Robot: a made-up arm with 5 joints.
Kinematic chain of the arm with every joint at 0, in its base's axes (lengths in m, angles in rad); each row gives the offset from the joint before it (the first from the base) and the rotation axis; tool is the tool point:
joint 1: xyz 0 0 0.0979 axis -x
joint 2: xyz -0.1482 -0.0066 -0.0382 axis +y
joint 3: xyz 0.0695 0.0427 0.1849 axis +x
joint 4: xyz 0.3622 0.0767 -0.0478 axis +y
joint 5: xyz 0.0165 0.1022 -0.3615 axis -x
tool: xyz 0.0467 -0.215 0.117
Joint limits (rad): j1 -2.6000..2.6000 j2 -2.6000..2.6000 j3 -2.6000..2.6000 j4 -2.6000..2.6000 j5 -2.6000..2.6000
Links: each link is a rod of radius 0.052 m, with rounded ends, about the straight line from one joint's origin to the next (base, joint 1, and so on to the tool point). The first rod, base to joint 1, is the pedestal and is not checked.
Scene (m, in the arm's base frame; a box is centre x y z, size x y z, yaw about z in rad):
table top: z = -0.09
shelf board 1: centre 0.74 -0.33 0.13 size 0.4 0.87 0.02 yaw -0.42
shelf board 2: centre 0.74 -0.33 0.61 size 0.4 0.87 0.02 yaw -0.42
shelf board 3: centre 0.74 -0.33 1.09 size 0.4 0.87 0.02 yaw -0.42
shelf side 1: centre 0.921 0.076 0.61 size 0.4 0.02 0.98 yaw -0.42
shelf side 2: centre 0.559 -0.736 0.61 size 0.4 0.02 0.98 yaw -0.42
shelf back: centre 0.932 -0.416 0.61 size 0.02 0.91 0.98 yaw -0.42
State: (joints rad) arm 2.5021 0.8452 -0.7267 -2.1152 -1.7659
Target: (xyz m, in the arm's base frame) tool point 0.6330 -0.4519 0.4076
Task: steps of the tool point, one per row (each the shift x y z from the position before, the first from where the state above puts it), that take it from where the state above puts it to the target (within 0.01 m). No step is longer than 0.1 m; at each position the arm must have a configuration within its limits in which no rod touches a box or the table.
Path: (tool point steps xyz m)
1: -0.0187 0.0290 0.0394
2: -0.0277 0.0332 0.0382
3: -0.0365 0.0357 0.0360

